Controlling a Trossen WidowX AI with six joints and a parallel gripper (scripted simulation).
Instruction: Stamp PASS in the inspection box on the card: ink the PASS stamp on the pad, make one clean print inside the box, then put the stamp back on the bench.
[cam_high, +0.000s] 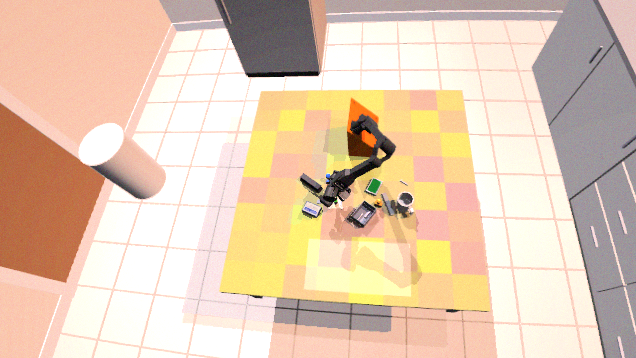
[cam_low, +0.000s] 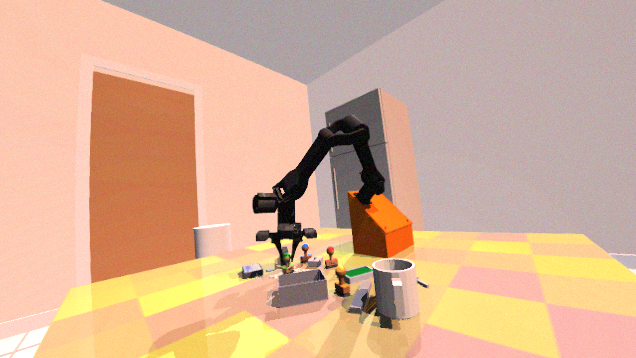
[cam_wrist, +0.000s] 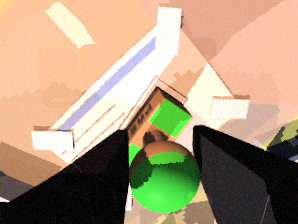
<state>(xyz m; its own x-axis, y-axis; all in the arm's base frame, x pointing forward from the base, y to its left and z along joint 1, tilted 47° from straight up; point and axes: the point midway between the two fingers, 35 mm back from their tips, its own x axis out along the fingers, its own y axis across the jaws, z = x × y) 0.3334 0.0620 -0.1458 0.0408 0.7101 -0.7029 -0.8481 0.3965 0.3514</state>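
My gripper tip is 20 mm above the green-knobbed PASS stamp, 10 mm to the left of it and 10 mm past it. Round my gripper tip: blue-white box (130 mm to the right, 60 mm ahead, 30 mm below); blue-knobbed stamp (120 mm behind, 60 mm to the right, 20 mm below); white card (40 mm below, 10 mm to the right, 10 mm behind).
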